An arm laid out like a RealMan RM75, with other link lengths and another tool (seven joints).
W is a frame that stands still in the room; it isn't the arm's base.
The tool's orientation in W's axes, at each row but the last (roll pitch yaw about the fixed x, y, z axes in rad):
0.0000, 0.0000, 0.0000
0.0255, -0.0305, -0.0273
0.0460, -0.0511, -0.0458
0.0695, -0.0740, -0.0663
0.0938, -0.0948, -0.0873
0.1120, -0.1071, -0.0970
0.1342, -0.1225, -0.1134
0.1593, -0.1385, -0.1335
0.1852, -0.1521, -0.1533
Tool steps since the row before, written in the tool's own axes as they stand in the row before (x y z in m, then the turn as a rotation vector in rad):
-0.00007, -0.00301, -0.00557, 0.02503, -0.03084, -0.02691
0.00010, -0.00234, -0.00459, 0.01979, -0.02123, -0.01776
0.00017, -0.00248, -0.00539, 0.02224, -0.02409, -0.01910
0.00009, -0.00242, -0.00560, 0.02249, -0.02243, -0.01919
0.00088, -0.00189, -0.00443, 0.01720, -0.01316, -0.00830
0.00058, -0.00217, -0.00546, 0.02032, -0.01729, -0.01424
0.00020, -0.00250, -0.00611, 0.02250, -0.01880, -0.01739
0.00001, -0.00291, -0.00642, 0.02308, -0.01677, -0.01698
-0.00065, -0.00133, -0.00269, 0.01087, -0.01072, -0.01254
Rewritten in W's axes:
-0.00007, -0.00301, -0.00557, 0.02503, -0.03084, -0.02691
0.00018, -0.00223, -0.00464, 0.01976, -0.02132, -0.01768
0.00035, -0.00225, -0.00548, 0.02216, -0.02423, -0.01903
0.00038, -0.00205, -0.00573, 0.02251, -0.02258, -0.01898
0.00118, -0.00158, -0.00448, 0.01688, -0.01385, -0.00783
0.00103, -0.00165, -0.00557, 0.02031, -0.01764, -0.01382
0.00079, -0.00176, -0.00632, 0.02274, -0.01900, -0.01685
0.00069, -0.00196, -0.00673, 0.02347, -0.01714, -0.01605
-0.00033, -0.00077, -0.00295, 0.01150, -0.01010, -0.01249

